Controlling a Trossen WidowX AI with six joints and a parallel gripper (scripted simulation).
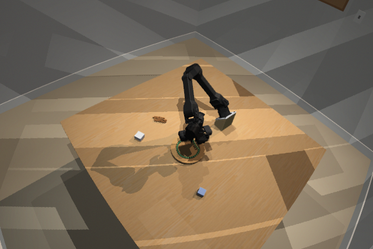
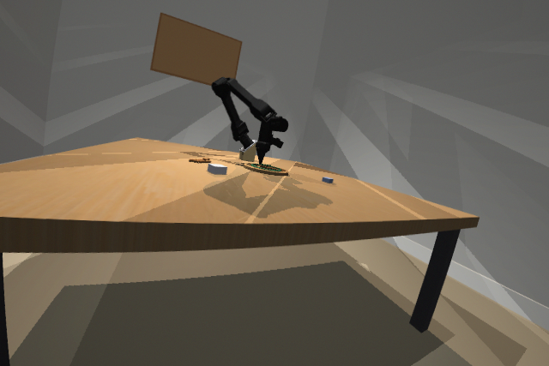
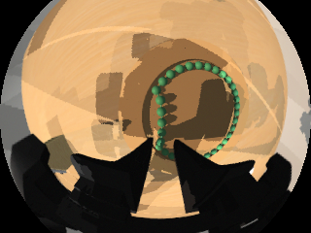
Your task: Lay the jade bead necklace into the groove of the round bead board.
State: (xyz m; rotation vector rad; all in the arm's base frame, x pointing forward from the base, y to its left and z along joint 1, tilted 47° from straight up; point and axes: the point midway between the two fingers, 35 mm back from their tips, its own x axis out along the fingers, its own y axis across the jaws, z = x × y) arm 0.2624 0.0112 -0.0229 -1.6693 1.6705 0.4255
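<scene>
Right now my gripper tip is 5 cm short of the round wooden bead board, 2 cm to the right of it and 1 cm above it. The rest, counted from my gripper tip: blue block (28 cm to the left, 14 cm ahead, 1 cm below); then pale grey block (25 cm ahead, 20 cm to the right, 1 cm below).
</scene>
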